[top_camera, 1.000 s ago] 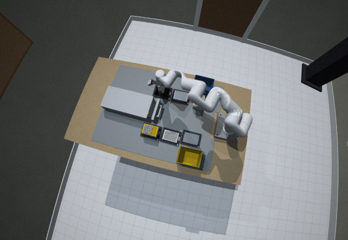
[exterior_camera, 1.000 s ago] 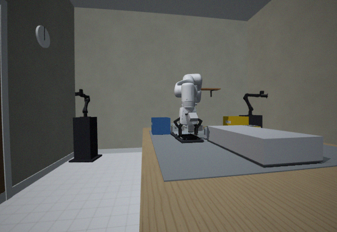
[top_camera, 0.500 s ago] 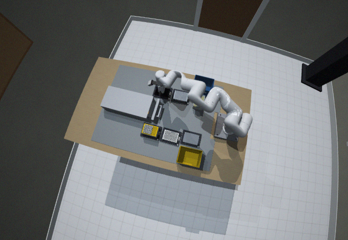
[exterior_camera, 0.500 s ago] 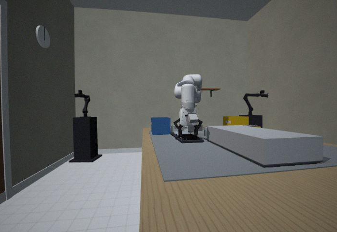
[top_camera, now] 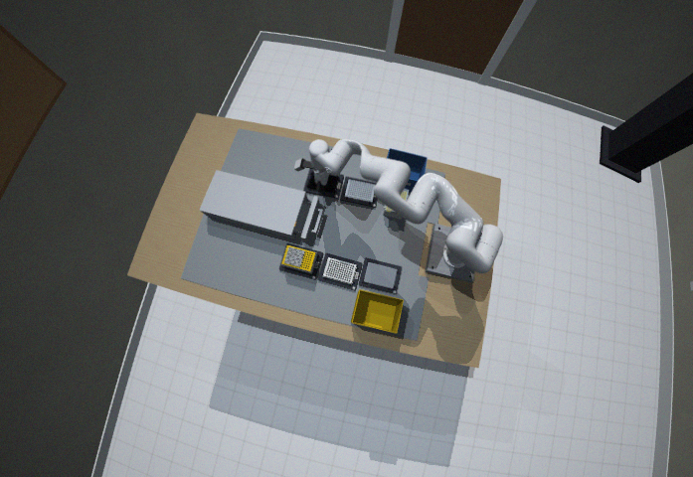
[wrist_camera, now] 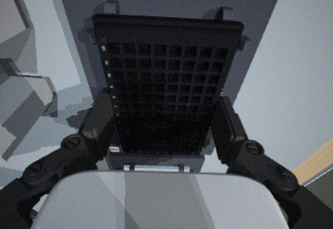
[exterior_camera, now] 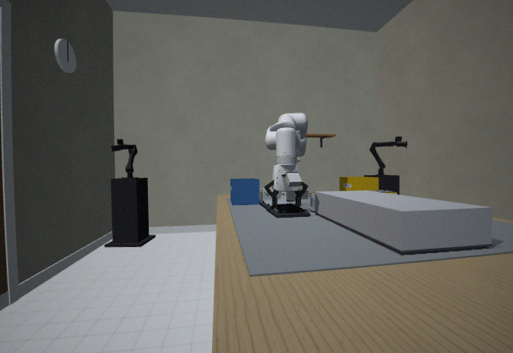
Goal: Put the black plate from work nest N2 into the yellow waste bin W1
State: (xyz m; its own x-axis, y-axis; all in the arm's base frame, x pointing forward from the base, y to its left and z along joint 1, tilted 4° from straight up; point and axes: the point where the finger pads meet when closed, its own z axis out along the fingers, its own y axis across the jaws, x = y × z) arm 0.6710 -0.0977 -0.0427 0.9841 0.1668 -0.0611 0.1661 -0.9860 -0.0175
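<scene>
The black plate lies 1 cm below my hand. Also, from my hand: drawer: 21 cm to the left, 9 cm ahead, 1 cm below; grey cooler: 22 cm to the left, 16 cm ahead; nest: 3 cm below.
</scene>
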